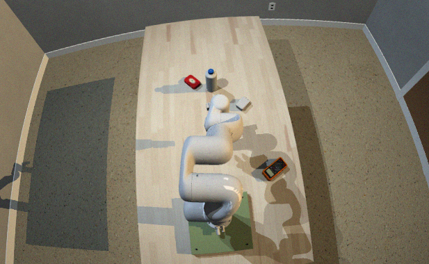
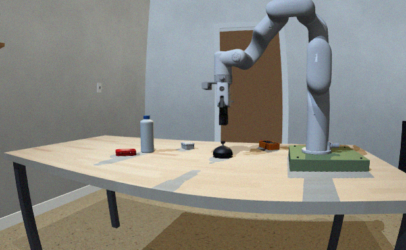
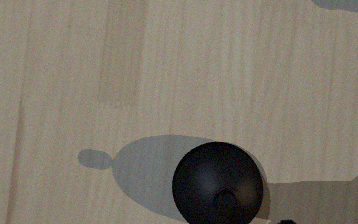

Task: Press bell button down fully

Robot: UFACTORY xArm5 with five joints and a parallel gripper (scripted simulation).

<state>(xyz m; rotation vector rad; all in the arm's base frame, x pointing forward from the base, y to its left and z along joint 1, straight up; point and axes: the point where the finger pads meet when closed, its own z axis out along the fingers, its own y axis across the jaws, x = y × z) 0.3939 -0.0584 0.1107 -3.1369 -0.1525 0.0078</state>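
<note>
My hand is 10 cm above the button. From my hand the other things lie so: red flat box: 40 cm ahead, 14 cm below, 13 cm to the left; then bell: 11 cm below; then grey box: 22 cm ahead, 16 cm to the right, 14 cm below.
</note>
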